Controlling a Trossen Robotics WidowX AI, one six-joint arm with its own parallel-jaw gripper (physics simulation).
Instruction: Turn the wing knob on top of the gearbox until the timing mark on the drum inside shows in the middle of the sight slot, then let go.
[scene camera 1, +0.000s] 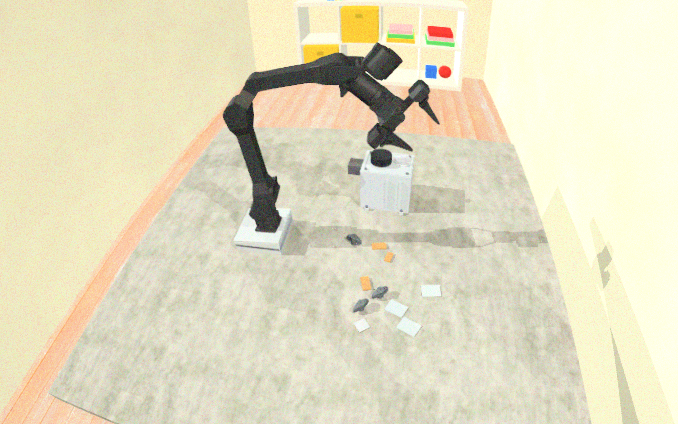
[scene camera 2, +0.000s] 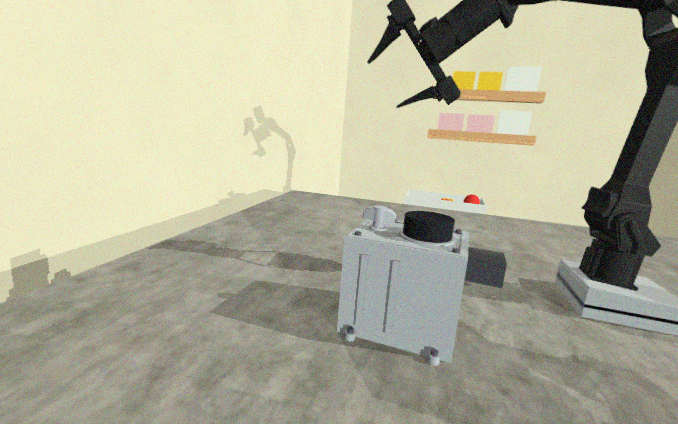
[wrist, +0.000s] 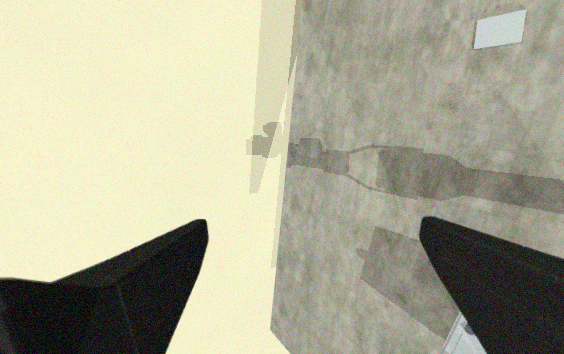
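Where they show: gripper, fingertip midpoint: (scene camera 1: 425, 137) (scene camera 2: 382, 85) (wrist: 313, 228); arm's base at its link origin: (scene camera 1: 268, 224) (scene camera 2: 606, 278).
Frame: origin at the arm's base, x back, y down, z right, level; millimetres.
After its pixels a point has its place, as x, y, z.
Observation:
The gearbox (scene camera 1: 386, 191) @[-315, -30, -164] (scene camera 2: 400, 300) @[-308, -18, -288] is a pale grey box standing upright on the mat; a corner of it shows at the bottom right of the wrist view. On its top are a round black cap (scene camera 1: 381, 158) @[-293, -116, -207] (scene camera 2: 428, 226) @[-287, -111, -261] and the pale wing knob (scene camera 2: 382, 218) @[-351, -106, -235], hard to make out in scene camera 1. A dark block (scene camera 1: 355, 166) @[-214, -76, -211] (scene camera 2: 486, 268) @[-213, -68, -253] sticks out of one side. I cannot make out the sight slot, drum or timing mark in these views. My gripper (scene camera 1: 425, 136) @[-412, -299, -38] (scene camera 2: 383, 84) @[-412, -299, -38] (wrist: 313, 228) @[-412, -299, -38] is open and empty, above the gearbox and apart from the knob.
On the grey mat (scene camera 1: 225, 340) @[-1, 48, 367] in front of the gearbox lie several orange pieces (scene camera 1: 365, 283) @[-300, 41, 127], dark lumps (scene camera 1: 354, 239) @[-247, 23, -6] and pale tiles (scene camera 1: 431, 290) @[-471, 45, 123] (wrist: 500, 30) @[-468, 46, 123]. The arm's white base (scene camera 1: 260, 239) @[3, 2, 61] (scene camera 2: 625, 305) @[6, 16, -69] stands beside the gearbox. A wall (scene camera 2: 175, 100) rises beyond the mat's edge.

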